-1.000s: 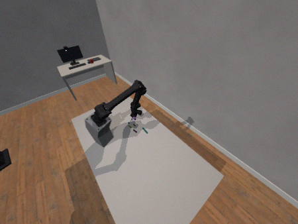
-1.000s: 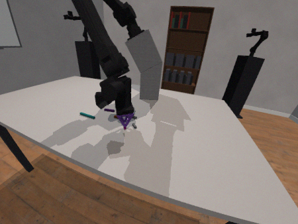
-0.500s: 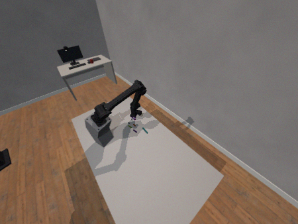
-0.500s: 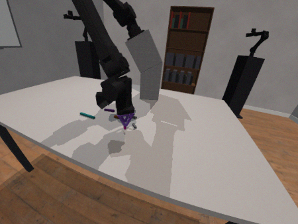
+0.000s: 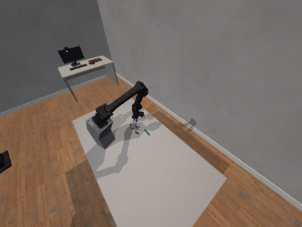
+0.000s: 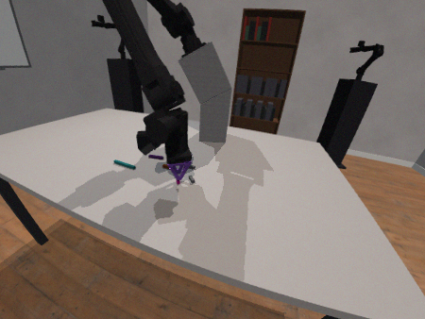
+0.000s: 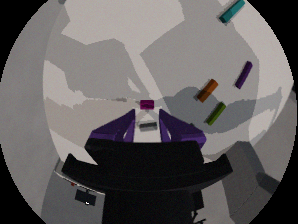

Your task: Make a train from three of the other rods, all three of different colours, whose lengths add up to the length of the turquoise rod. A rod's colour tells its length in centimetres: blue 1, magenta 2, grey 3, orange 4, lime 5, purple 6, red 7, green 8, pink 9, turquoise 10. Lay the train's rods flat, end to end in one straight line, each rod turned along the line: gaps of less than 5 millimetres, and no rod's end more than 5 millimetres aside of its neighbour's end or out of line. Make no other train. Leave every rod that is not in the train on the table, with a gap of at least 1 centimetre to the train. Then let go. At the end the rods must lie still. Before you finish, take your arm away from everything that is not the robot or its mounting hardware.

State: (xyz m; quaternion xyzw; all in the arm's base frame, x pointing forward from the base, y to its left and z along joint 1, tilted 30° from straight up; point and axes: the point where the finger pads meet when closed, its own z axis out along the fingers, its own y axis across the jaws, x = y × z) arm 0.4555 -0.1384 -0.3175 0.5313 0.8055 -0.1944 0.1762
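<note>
My hand is 2 cm above the magenta rod. Round my hand: purple rod (14 cm to the right, 14 cm behind, 2 cm below); lime rod (13 cm behind, 4 cm to the right, 2 cm below); orange rod (7 cm behind, 6 cm to the right, 2 cm below).
</note>
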